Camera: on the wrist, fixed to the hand. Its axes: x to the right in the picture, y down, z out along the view.
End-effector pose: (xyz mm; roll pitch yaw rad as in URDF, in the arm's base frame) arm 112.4 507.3 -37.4 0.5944 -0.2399 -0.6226
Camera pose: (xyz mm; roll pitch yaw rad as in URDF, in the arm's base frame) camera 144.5 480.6 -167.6 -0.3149 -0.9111 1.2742
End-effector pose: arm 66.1 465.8 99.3 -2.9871 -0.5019 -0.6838
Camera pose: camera 65.4 544.7 210.9 -2.4938 0.4450 -1.9936
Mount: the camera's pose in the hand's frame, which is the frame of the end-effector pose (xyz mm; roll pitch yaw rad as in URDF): 9.5 -78.8 -111.3 0.0862 -0.3569 1.5739
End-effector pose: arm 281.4 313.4 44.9 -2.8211 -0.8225 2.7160
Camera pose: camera 346.2 240.4 140.6 -2.1106 0.4429 1.6760
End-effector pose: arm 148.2 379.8 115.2 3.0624 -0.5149 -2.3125
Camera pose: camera 241.9 352.7 211.0 -2.5231 0.2424 2.5368
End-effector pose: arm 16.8 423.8 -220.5 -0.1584 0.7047 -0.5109
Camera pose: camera -78.6 367.9 -300.9 0.8015 -0.1527 0.9325
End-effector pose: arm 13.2 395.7 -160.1 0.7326 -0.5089 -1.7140
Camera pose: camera 18.3 319.9 -273.8 -0.7932 -0.8830 0.6104
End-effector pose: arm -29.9 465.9 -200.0 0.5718 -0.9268 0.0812
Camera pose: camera 84.9 469.2 -274.2 -1.0616 -0.4989 2.4723
